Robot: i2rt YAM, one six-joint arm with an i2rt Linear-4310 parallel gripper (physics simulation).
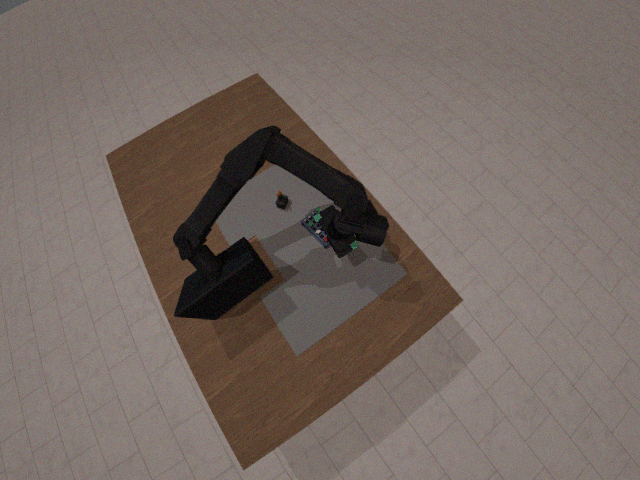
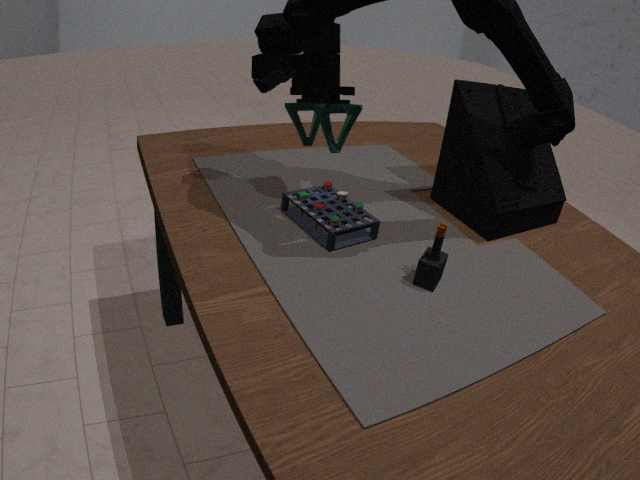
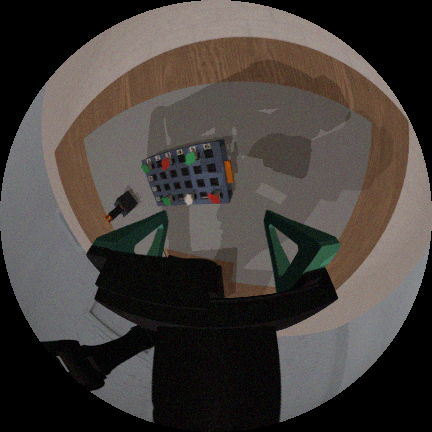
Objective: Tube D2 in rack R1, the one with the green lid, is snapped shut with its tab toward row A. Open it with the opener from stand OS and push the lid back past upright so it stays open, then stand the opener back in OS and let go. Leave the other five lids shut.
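Pixels of known places: gripper, fingertip midpoint: (image 2: 320, 149) (image 3: 215, 215); arm's base, origin of the base link: (image 1: 213, 271) (image 2: 516, 136).
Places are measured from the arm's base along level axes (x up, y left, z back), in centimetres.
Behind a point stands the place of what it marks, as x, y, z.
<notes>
Rack R1 (image 1: 313, 236) (image 2: 331, 241) {-13.5, 7.9, -38.7} (image 3: 218, 150) {-12.2, -4.6, -40.5} stands on the grey mat and holds tubes with green, red and white lids. The green lid of tube D2 (image 1: 310, 223) {-10.9, 3.0, -32.8} (image 2: 359, 205) {-11.0, 3.1, -32.7} (image 3: 166, 200) {-11.0, 2.9, -32.8} is in the row nearest the arm base and looks shut. The other lids also look shut; tab details are too small to tell. Stand OS (image 1: 281, 202) (image 2: 430, 271) {-12.3, 18.7, -29.8} (image 3: 127, 199) {-13.5, 16.1, -29.6} is a small black block. The dark opener (image 2: 438, 240) {-8.4, 17.7, -29.1} (image 3: 114, 213) {-9.1, 16.6, -28.6} with an orange end stands upright in it. My gripper (image 1: 336, 232) {-5.8, -6.1, -35.7} (image 2: 322, 148) {-5.8, -6.1, -35.7} (image 3: 215, 215) {-5.8, -6.1, -35.7} is open and empty, high above the mat near the rack.
The grey mat (image 1: 330, 320) {-15.1, -27.8, -22.3} (image 2: 361, 351) {-15.2, 26.7, -43.0} (image 3: 340, 135) {-15.1, -21.5, -46.7} lies on the wooden table (image 1: 310, 392) {-15.5, -43.2, -6.1} (image 2: 232, 299) {-15.4, 14.9, -53.9} (image 3: 165, 75) {-15.5, 5.2, -53.4}. The black arm base (image 1: 227, 284) {4.4, -7.1, -3.3} (image 2: 496, 170) {-4.6, 5.2, -8.7} stands beside the mat, with stand OS between its side and the mat's far part. An orange piece (image 3: 229, 171) {-12.8, -6.0, -37.7} is on the rack's end.
</notes>
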